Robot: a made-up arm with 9 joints.
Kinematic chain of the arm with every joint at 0, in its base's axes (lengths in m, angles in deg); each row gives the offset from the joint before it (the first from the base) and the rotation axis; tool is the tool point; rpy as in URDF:
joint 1: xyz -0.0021 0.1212 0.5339 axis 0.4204 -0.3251 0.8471
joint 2: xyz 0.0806 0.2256 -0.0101 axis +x
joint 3: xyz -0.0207 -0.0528 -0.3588 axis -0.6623 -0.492 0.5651
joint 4: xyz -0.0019 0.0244 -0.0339 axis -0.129 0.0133 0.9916
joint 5: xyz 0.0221 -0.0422 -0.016 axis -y
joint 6: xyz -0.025 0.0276 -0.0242 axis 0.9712 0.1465 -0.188
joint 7: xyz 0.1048 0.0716 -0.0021 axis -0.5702 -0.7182 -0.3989
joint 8: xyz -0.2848 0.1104 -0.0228 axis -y
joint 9: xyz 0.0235 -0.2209 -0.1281 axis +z
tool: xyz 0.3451 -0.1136 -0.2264 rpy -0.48 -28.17 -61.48
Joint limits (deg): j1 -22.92..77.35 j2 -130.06..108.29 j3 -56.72..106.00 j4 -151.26..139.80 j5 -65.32..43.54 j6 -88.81..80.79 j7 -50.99..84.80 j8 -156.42..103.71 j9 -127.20..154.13
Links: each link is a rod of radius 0.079 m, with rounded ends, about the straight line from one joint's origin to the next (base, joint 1, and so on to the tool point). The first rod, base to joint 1, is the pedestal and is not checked.
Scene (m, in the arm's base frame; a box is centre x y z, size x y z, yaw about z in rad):
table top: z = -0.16
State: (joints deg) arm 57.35 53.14 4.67 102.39 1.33 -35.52 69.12 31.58 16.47
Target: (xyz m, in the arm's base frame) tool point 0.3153 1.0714 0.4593
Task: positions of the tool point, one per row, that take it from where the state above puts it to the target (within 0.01 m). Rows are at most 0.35 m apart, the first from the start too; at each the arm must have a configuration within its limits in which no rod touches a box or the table.
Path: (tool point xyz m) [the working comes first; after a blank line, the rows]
Joints at the target: 10.81 59.00 3.26 91.52 -9.13 -21.02 52.70 -19.35 18.03
Straight joint move there: clear.

1: -0.3561 0.6281 0.7461
2: -0.1759 0.8421 0.7619
3: 0.0658 1.0062 0.6630
4: 0.3153 1.0714 0.4593

